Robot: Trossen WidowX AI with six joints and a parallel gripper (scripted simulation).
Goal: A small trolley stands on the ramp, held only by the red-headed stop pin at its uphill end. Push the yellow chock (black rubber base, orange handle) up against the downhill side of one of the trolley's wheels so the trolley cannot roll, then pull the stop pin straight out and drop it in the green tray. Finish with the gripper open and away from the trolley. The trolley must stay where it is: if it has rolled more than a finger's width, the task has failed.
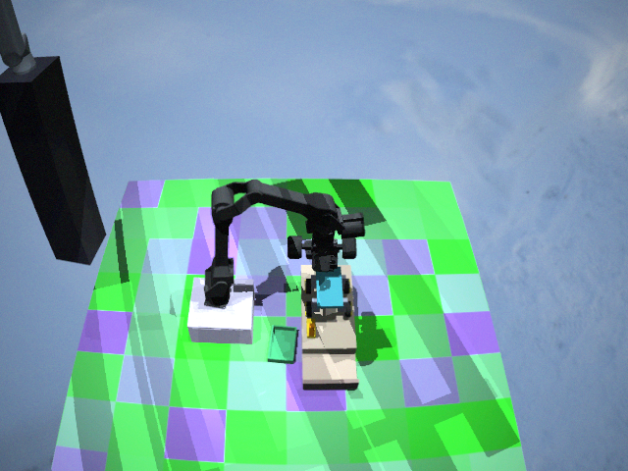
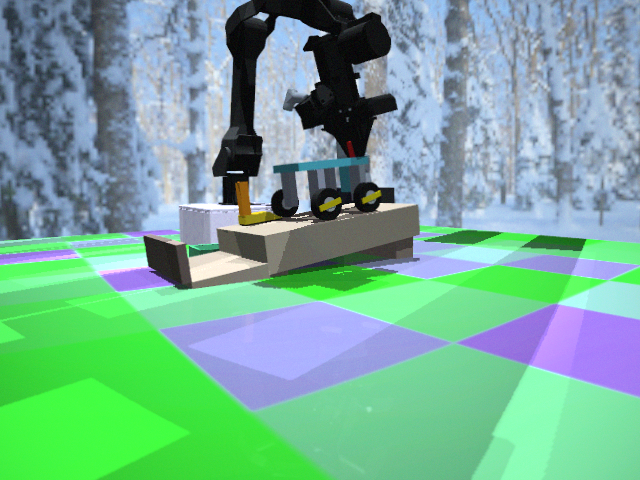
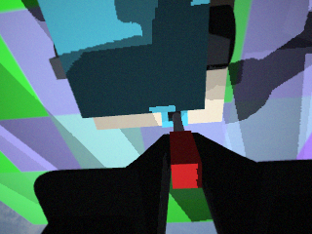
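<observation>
My gripper tip is now 18 cm to the left of the yellow chock and 8 cm above it. From my gripper tip the other things lie so: beige ramp: 4 cm ahead, 9 cm to the right, 11 cm below; trolley: 4 cm ahead, 8 cm to the right, 5 cm below; red-headed stop pin: right at my gripper tip.
</observation>
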